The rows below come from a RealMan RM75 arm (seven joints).
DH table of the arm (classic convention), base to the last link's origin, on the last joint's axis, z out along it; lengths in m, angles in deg. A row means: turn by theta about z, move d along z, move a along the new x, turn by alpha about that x. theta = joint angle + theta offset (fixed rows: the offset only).
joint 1: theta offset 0; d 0.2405; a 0; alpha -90
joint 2: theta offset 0; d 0; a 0; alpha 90
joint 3: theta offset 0; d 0.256; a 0; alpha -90
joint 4: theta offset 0; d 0; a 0; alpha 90
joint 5: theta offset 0; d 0.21; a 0; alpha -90
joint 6: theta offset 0; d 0; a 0; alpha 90
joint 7: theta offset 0; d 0.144; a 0; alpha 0
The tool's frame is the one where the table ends.
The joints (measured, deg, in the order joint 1, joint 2, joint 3, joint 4, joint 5, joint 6, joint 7), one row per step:
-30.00 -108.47 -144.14 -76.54 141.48 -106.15 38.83
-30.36 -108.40 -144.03 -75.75 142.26 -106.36 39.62
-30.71 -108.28 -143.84 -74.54 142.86 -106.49 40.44
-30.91 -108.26 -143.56 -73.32 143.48 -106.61 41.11
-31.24 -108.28 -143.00 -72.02 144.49 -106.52 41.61
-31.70 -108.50 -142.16 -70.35 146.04 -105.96 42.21
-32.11 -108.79 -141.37 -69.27 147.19 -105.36 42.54
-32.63 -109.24 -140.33 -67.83 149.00 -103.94 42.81
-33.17 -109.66 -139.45 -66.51 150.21 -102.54 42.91
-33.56 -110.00 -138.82 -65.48 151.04 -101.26 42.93
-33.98 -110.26 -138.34 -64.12 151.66 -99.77 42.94
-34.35 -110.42 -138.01 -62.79 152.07 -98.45 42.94
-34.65 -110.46 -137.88 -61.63 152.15 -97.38 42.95
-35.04 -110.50 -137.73 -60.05 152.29 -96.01 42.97
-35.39 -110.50 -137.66 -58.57 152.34 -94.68 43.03
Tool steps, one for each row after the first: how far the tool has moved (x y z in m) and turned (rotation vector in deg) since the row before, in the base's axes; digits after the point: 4 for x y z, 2 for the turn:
-0.0012 0.0004 -0.0019 -0.99 0.45 -0.11
-0.0018 0.0005 -0.0029 -1.19 0.18 -0.05
-0.0024 -0.0003 -0.0038 -1.29 0.09 0.21
-0.0024 0.0004 -0.0046 -1.41 0.45 0.40
-0.0034 0.0011 -0.0071 -1.65 0.83 0.55
-0.0015 0.0015 -0.0059 -1.15 0.75 0.23
-0.0031 0.0028 -0.0076 -1.02 1.38 0.48
-0.0015 0.0032 -0.0070 -0.69 0.91 0.21
-0.0013 0.0027 -0.0054 -0.30 0.67 0.13
-0.0017 0.0030 -0.0054 -0.12 0.41 0.18
-0.0017 0.0026 -0.0046 -0.05 0.21 0.20
-0.0012 0.0022 -0.0032 0.11 -0.07 0.13
-0.0019 0.0026 -0.0043 0.08 -0.08 0.24
-0.0018 0.0025 -0.0037 0.19 -0.11 0.19

